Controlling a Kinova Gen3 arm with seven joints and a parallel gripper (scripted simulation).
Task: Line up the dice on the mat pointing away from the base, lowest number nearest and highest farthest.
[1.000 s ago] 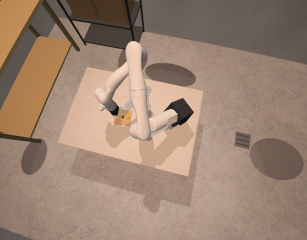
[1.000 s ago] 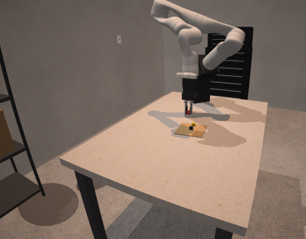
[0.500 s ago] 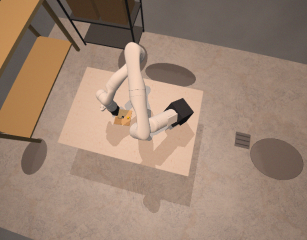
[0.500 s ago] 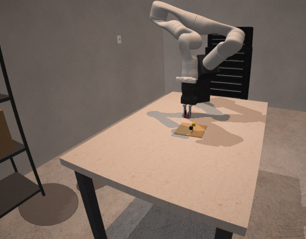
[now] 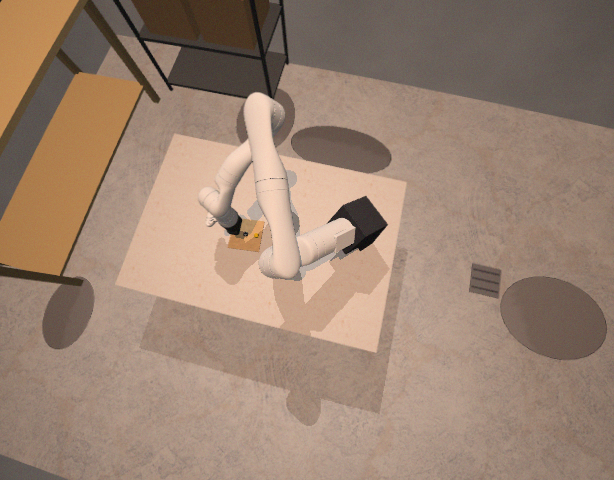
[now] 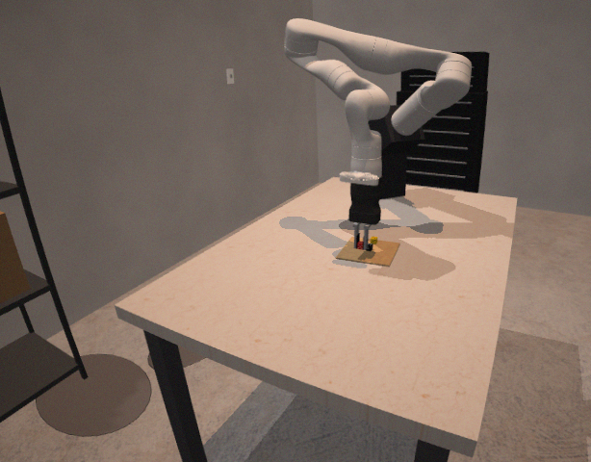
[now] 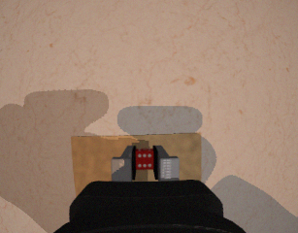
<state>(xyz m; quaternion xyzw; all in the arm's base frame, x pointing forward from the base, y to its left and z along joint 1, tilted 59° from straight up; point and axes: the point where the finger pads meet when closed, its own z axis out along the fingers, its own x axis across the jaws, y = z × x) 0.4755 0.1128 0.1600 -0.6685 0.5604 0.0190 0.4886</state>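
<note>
Right now my hand is 50 mm past the black die, 40 mm above it and 20 mm to the left of it. Round my hand: tan mat (50 mm below, 50 mm behind, 20 mm to the right); then yellow die (90 mm behind, 40 mm to the right, 40 mm below); then red die (10 mm below).
</note>
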